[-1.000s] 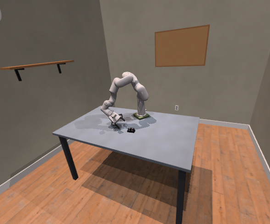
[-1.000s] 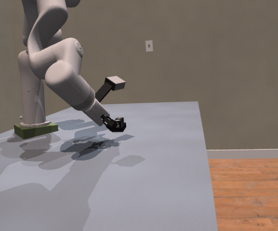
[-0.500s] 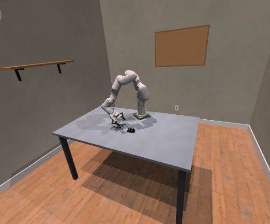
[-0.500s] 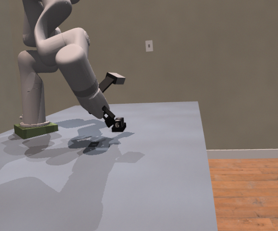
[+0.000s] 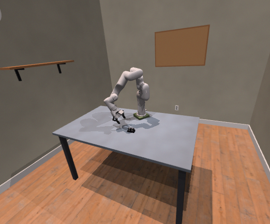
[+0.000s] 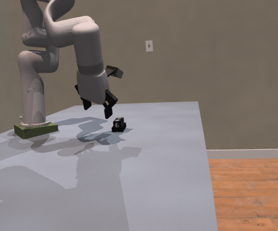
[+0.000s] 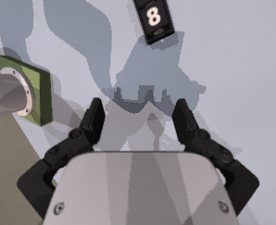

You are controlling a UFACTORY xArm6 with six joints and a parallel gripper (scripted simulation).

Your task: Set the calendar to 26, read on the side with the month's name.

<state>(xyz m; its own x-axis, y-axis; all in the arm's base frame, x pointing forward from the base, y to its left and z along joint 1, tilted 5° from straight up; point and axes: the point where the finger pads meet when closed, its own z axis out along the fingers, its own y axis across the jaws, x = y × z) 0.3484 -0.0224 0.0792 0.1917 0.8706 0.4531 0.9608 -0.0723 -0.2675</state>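
My gripper is now 110 mm to the right of the black cube, 80 mm above it and 10 mm short of it. Also, from my hand: black calendar tray: 120 mm to the left, 90 mm below.
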